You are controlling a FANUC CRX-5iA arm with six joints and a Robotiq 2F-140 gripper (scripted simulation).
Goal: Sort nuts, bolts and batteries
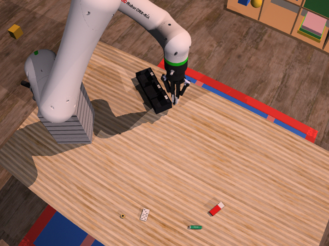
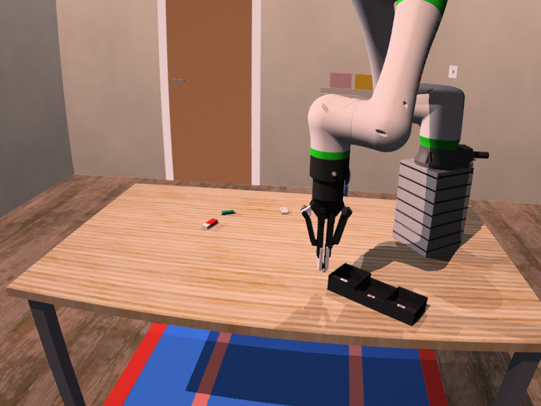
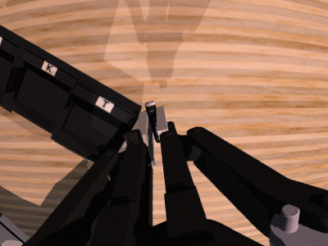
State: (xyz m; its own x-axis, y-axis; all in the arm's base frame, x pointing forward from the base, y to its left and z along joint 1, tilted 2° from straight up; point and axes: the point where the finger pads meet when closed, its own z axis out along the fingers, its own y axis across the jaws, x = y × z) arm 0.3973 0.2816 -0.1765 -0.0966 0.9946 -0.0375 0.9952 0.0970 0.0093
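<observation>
My hand is 140 mm past the three joined black bins, 80 mm above it and 50 mm to the right of it. Also, from my hand: dark battery (30 mm below); white domino (520 mm to the right, 100 mm below, 80 mm ahead); red-and-white block (380 mm to the right, 350 mm ahead, 90 mm below).
</observation>
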